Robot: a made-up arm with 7 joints. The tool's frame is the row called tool. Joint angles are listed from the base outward. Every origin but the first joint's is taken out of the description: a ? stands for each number. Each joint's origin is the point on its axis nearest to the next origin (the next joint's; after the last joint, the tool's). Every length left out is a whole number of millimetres.
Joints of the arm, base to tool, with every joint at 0 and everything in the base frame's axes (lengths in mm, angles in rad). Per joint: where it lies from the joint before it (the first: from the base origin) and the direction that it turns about. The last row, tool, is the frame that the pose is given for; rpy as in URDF.
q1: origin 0 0 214 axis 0 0 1
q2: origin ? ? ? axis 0 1 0
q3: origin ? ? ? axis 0 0 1
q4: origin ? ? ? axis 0 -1 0
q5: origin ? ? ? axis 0 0 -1
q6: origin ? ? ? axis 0 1 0
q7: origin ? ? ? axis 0 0 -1
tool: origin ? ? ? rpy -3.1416 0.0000 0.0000
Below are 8 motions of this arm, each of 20 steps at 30 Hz.
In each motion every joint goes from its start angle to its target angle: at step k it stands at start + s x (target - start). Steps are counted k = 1, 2, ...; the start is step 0. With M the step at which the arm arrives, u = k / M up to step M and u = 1 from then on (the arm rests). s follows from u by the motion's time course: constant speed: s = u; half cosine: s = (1 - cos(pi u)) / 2; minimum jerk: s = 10 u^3 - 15 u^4 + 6 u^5.
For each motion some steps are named. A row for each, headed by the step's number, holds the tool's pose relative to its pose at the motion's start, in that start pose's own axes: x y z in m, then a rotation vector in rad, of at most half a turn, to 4 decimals.
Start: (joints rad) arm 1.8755 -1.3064 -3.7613 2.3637 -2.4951 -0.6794 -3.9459
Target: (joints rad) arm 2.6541 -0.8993 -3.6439 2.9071 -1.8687 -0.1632 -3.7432
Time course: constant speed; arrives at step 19
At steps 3, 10, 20:
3: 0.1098 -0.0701 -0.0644 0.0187 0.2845 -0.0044
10: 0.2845 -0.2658 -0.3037 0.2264 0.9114 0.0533
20: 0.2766 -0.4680 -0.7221 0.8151 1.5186 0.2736

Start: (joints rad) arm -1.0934 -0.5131 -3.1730 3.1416 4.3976 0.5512 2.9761
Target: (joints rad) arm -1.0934 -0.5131 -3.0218 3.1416 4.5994 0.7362 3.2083
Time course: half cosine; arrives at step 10
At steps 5, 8, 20:
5: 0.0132 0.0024 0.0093 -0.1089 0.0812 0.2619
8: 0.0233 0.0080 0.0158 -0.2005 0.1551 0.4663
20: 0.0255 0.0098 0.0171 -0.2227 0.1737 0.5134

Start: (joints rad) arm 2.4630 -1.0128 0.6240 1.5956 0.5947 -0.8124 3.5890
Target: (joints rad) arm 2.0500 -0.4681 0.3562 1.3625 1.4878 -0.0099 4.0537
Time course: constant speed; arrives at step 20
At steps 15, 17, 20:
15: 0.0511 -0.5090 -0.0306 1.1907 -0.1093 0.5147
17: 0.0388 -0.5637 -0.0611 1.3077 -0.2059 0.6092
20: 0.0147 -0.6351 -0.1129 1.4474 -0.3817 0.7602

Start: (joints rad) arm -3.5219 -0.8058 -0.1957 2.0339 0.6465 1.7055 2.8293
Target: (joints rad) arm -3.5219 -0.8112 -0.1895 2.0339 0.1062 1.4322 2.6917
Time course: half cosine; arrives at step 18
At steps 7, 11, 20:
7: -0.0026 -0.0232 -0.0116 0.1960 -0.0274 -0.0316
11: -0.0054 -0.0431 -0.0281 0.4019 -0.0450 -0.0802
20: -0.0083 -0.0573 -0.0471 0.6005 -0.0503 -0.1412

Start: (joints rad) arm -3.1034 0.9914 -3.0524 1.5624 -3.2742 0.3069 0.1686
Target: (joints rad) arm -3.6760 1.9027 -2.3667 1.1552 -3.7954 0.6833 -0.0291
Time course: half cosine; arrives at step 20
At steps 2, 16, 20:
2: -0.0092 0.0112 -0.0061 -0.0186 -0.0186 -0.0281
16: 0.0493 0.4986 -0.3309 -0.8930 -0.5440 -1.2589
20: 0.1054 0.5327 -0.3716 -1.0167 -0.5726 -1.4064

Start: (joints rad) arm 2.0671 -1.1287 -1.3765 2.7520 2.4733 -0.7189 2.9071
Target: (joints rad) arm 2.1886 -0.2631 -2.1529 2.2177 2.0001 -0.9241 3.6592
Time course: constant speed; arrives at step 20
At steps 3, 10, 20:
3: 0.0196 -0.0639 -0.0065 -0.0403 -0.0799 -0.1368
10: 0.0581 -0.1880 -0.0494 -0.2462 -0.1787 -0.4238
20: 0.1173 -0.3281 -0.1789 -0.7077 -0.0451 -0.6966

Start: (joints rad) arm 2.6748 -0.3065 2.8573 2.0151 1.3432 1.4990 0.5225
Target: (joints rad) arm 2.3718 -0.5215 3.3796 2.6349 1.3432 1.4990 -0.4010
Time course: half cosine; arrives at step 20
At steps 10, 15, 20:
10: -0.0188 -0.0626 0.0017 0.0997 -0.0636 -0.6616
15: -0.0361 -0.0963 -0.0301 0.2334 -0.0507 -1.1214
20: -0.0437 -0.1067 -0.0522 0.2995 -0.0222 -1.3094

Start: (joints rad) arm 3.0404 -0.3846 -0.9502 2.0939 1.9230 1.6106 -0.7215
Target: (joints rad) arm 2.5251 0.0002 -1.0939 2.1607 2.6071 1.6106 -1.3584
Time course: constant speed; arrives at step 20
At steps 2, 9, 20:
2: 0.0021 0.0079 0.0058 -0.0208 0.0225 -0.0757
9: 0.0101 0.0408 0.0137 -0.1040 0.0913 -0.3521
20: 0.0257 0.0963 -0.0156 -0.2600 0.1616 -0.8181

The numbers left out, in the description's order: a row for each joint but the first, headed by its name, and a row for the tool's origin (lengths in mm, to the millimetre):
q2: 0 0 0
q3: 0 0 445
q4: 45 0 0
q5: 71 0 -312
q6: 0 0 0
q7: 96 0 -123
tool: 0 0 0

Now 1 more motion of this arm.
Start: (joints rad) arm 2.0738 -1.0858 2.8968 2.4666 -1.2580 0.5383 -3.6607
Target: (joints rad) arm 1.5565 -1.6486 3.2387 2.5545 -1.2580 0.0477 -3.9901
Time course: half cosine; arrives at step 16
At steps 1, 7, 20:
1: -0.0006 0.0042 0.0031 -0.0039 -0.0039 -0.0033
7: -0.0055 0.1871 0.1106 -0.1617 -0.1667 -0.0832
20: 0.0393 0.4786 0.1859 -0.3421 -0.3854 -0.0050

